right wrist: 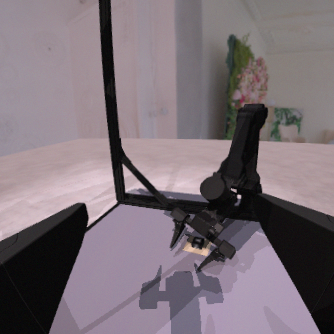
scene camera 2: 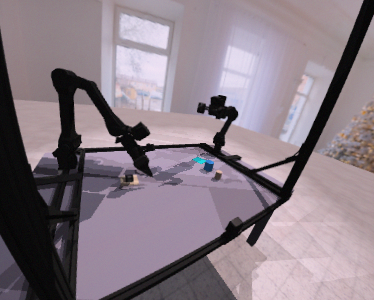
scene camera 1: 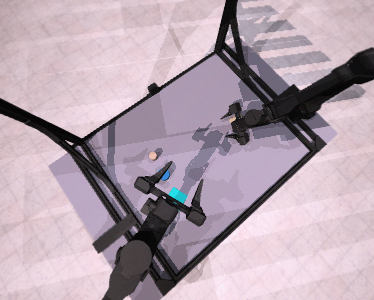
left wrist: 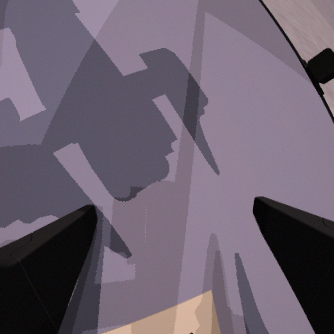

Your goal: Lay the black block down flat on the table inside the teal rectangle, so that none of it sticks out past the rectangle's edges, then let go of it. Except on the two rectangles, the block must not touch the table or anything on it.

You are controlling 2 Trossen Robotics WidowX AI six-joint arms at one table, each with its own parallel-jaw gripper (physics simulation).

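Places are measured from the left arm's base along level axes (x back, y left, z down), in metres.
Pixels of known places: left gripper, fingertip midpoint: (right wrist: 183, 258) (scene camera 2: 151, 174) (scene camera 1: 223, 127) (left wrist: 175, 208); right gripper, fingertip midpoint: (right wrist: 172, 206) (scene camera 2: 205, 109) (scene camera 1: 187, 169); left arm's base at its link origin: (right wrist: 246, 208) (scene camera 2: 68, 166) (scene camera 1: 294, 116); right arm's base at its link origin: (scene camera 2: 216, 151).
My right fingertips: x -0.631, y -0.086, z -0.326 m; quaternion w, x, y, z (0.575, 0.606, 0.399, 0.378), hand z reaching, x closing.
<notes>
For each thing: its middle in the pictures, then the offset to it from my right fingertips. "pt": a spot on its surface instead.
- black block at the middle of its body: (right wrist: 197, 242) (scene camera 2: 129, 178) dz +0.335, dx +0.387, dy -0.060 m
- beige rectangle at a spot on its surface: (right wrist: 203, 251) pt dz +0.344, dx +0.362, dy -0.037 m
- teal rectangle at a spot on its surface: (scene camera 1: 177, 195) (scene camera 2: 198, 160) pt dz +0.344, dx -0.074, dy +0.045 m
- blue cylinder at the middle of its body: (scene camera 1: 163, 174) (scene camera 2: 208, 165) dz +0.319, dx -0.068, dy -0.066 m
- small tan cylinder at the middle of its body: (scene camera 1: 153, 156) (scene camera 2: 218, 174) dz +0.324, dx -0.059, dy -0.163 m
The black block (scene camera 2: 129, 177) (right wrist: 198, 242) stands on the beige rectangle (scene camera 2: 131, 184) (right wrist: 203, 251); part of this rectangle (left wrist: 160, 320) shows at the bottom of the left wrist view. Its exact pose is too small to tell. The teal rectangle (scene camera 1: 177, 195) (scene camera 2: 200, 160) lies bare on the table. My left gripper (scene camera 1: 226, 126) (left wrist: 175, 208) (right wrist: 183, 258) is open and empty, with its fingers apart above the table by the beige rectangle. My right gripper (scene camera 1: 186, 172) is open and empty, raised high; in scene camera 1 its fingers frame the teal rectangle.
A blue cylinder (scene camera 1: 165, 175) (scene camera 2: 209, 166) stands close to the teal rectangle. A small tan cylinder (scene camera 1: 153, 156) (scene camera 2: 218, 175) stands beyond it. A black frame (scene camera 1: 250, 215) (scene camera 2: 165, 273) runs around the table, with uprights at its corners. Arm shadows cross the table.
</notes>
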